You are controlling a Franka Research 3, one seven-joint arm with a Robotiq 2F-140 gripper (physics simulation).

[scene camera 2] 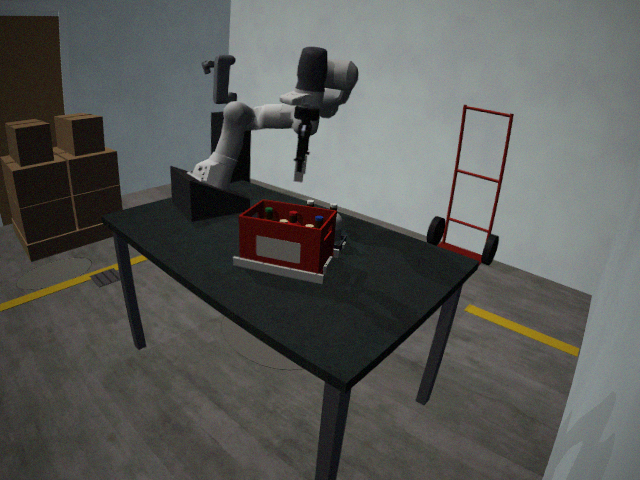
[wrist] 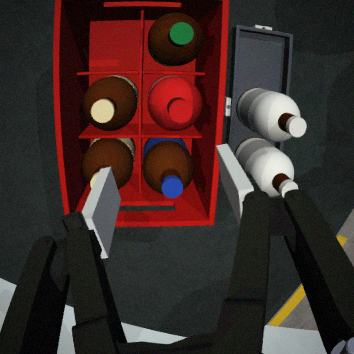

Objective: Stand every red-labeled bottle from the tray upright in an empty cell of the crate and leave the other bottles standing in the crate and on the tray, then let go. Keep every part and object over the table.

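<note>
The red crate [scene camera 2: 281, 238] [wrist: 59, 100] has six cells. A red bottle [scene camera 2: 293, 215] [wrist: 172, 97] stands upright in the middle cell of its right column in the wrist view. A green-capped bottle [scene camera 2: 268, 212] [wrist: 170, 47], a blue-capped bottle [scene camera 2: 318, 221] [wrist: 167, 162] and two cream-capped bottles [wrist: 111, 95] [wrist: 106, 157] stand in other cells. The cell at the top left in the wrist view is empty. Two white bottles [wrist: 270, 114] [wrist: 266, 165] stand on the grey tray [wrist: 260, 55]. My gripper [scene camera 2: 299, 178] [wrist: 166, 172] is open and empty, high above the crate.
Light low rails [scene camera 2: 279, 272] run along the crate's foot on the dark table [scene camera 2: 258, 310]. A dark angled panel [scene camera 2: 211, 198] stands by the arm's base. A red hand truck [scene camera 2: 478, 175] and stacked cartons [scene camera 2: 62, 191] stand on the floor beyond the table.
</note>
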